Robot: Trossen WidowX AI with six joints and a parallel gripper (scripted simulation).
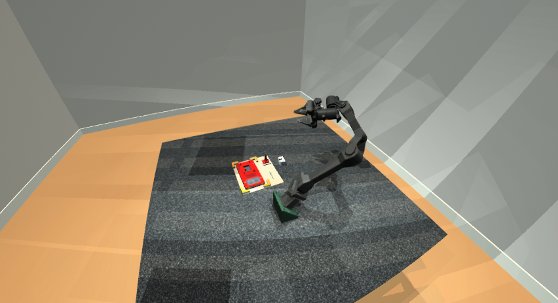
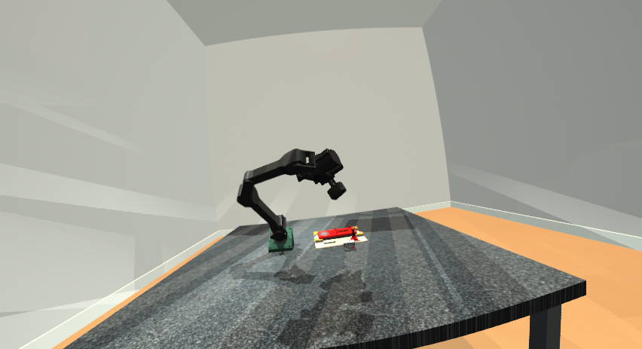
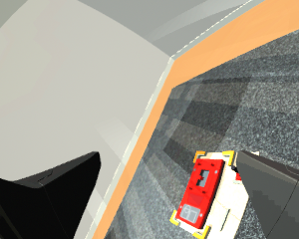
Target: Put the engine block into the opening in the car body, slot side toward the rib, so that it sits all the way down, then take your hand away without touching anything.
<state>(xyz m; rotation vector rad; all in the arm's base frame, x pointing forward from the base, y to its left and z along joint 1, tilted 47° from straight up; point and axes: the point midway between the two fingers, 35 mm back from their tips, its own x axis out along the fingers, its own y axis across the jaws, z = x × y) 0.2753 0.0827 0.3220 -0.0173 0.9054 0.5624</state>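
Right now the grey engine block is 30 cm below my gripper tip, 6 cm to the left of it and 2 cm ahead of it.
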